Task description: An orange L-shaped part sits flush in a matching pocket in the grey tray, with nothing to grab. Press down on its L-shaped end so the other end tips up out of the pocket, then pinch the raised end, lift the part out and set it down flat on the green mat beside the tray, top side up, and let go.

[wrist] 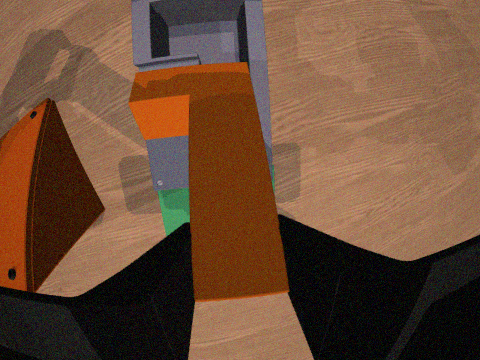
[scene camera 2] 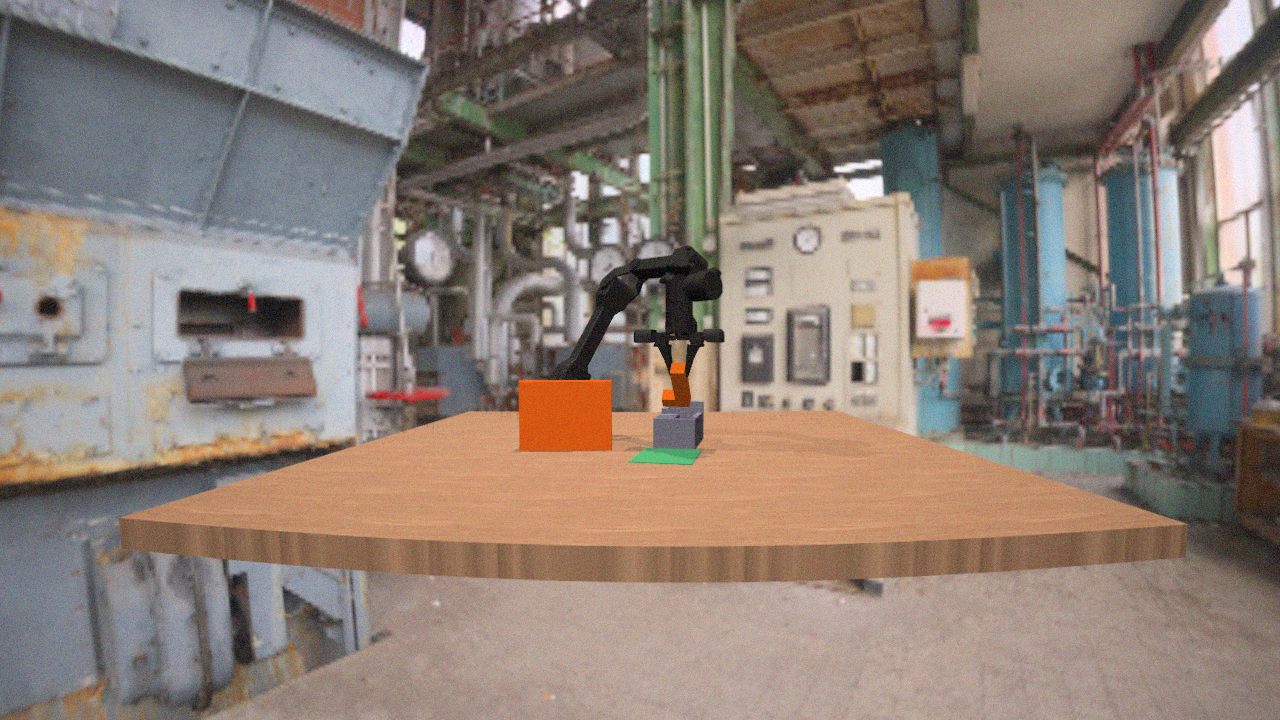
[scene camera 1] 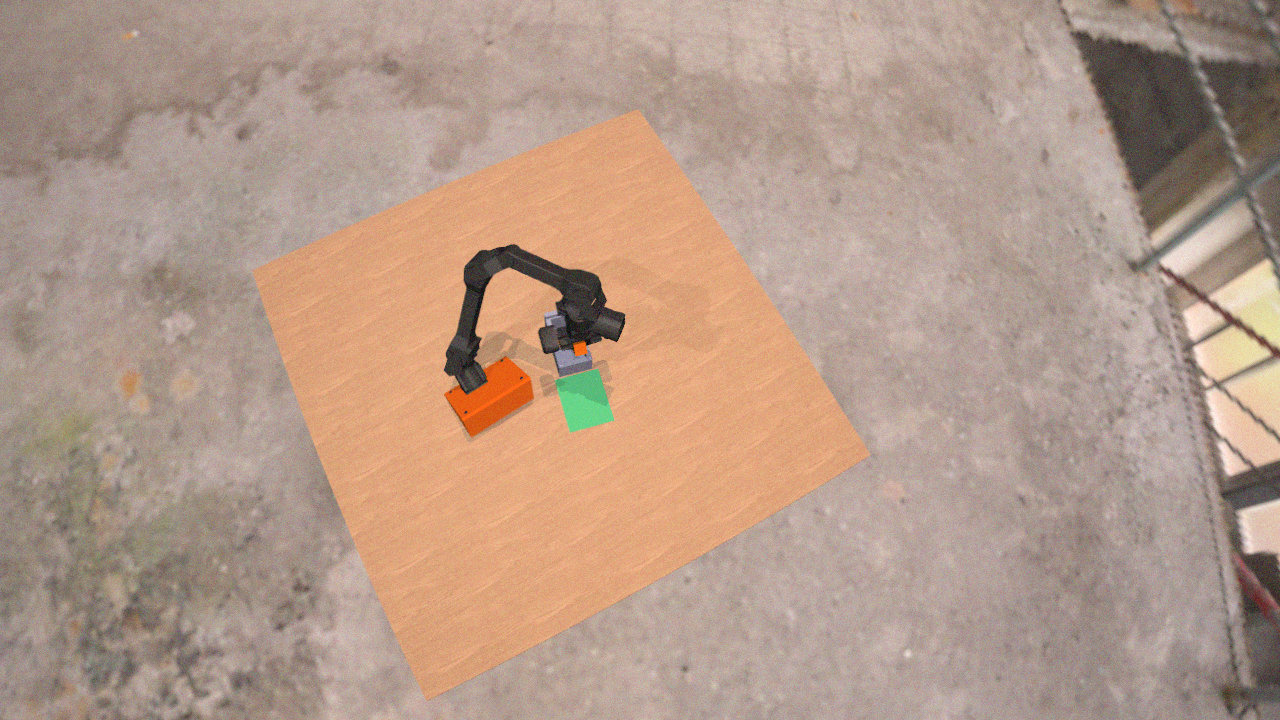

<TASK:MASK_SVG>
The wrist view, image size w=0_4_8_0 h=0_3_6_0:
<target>gripper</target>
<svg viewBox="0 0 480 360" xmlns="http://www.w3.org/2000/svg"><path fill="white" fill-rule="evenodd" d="M191 223L188 221L180 225L175 232L169 233L164 240L156 243L155 247L143 253L139 259L79 296L53 296L0 285L0 360L188 360L192 320L195 315L193 308L196 303L191 265ZM277 215L288 273L288 297L295 308L296 316L299 317L297 321L303 328L313 359L480 360L480 235L433 255L403 261L344 243L343 240L307 227L291 217Z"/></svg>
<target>orange L-shaped part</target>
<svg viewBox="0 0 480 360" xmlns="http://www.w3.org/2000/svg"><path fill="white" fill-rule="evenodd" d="M248 63L187 65L187 67L136 72L131 95L129 95L129 108L132 109L132 115L135 116L135 121L139 124L144 140L189 135L189 223L191 223L192 233L191 265L193 268L193 295L195 295L195 301L207 301L208 303L208 301L249 299L249 297L280 295L280 293L289 292L288 273L284 261L283 241L281 241L279 232L280 221L279 216L277 216L275 193L273 193L267 151L265 151L263 131L261 131L259 111L257 111L255 92L253 92Z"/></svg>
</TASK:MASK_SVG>
